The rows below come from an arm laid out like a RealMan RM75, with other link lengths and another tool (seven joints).
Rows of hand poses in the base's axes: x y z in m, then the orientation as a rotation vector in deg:
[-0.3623 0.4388 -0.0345 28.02 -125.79 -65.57]
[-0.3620 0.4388 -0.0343 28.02 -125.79 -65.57]
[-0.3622 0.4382 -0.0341 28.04 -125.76 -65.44]
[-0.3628 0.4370 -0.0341 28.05 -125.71 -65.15]
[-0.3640 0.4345 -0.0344 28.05 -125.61 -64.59]
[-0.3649 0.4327 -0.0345 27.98 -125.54 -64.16]
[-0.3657 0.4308 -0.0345 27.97 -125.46 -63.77]
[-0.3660 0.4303 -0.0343 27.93 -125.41 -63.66]
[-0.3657 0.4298 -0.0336 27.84 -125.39 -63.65]
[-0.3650 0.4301 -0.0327 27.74 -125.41 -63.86]
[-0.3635 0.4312 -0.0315 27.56 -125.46 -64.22]
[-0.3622 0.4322 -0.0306 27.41 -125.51 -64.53]
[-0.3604 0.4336 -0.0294 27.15 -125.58 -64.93]
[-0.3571 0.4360 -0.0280 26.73 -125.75 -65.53]
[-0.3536 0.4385 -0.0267 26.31 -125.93 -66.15]
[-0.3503 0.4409 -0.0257 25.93 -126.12 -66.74]
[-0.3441 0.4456 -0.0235 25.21 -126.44 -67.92]
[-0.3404 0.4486 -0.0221 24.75 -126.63 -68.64]
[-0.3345 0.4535 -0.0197 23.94 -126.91 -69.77]
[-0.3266 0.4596 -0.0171 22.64 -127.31 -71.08]
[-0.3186 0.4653 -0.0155 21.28 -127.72 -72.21]
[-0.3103 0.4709 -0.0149 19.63 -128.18 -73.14]
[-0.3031 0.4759 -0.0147 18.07 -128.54 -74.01]
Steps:
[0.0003 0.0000 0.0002 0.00 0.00 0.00]
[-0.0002 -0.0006 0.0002 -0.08 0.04 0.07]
[-0.0006 -0.0012 0.0000 -0.19 0.08 0.14]
[-0.0012 -0.0025 -0.0003 -0.37 0.17 0.26]
[-0.0009 -0.0018 -0.0001 -0.30 0.16 0.16]
[-0.0008 -0.0019 0.0000 -0.26 0.13 0.18]
[-0.0003 -0.0005 0.0002 -0.08 0.08 0.04]
[0.0003 -0.0005 0.0007 -0.03 0.06 -0.04]
[0.0007 0.0003 0.0009 0.12 0.00 -0.15]
[0.0015 0.0011 0.0012 0.19 -0.02 -0.26]
[0.0013 0.0010 0.0009 0.17 -0.02 -0.23]
[0.0018 0.0014 0.0012 0.20 -0.01 -0.33]
[0.0033 0.0024 0.0014 0.27 -0.05 -0.54]
[0.0035 0.0025 0.0013 0.28 -0.06 -0.56]
[0.0033 0.0024 0.0010 0.27 -0.09 -0.53]
[0.0062 0.0047 0.0022 0.56 -0.15 -1.00]
[0.0037 0.0030 0.0014 0.34 -0.08 -0.62]
[0.0059 0.0049 0.0024 0.52 -0.09 -1.02]
[0.0079 0.0061 0.0026 0.49 -0.01 -1.42]
[0.0080 0.0057 0.0016 0.36 0.03 -1.38]
[0.0083 0.0056 0.0006 0.15 0.15 -1.49]
[0.0072 0.0050 0.0002 0.16 0.18 -1.38]

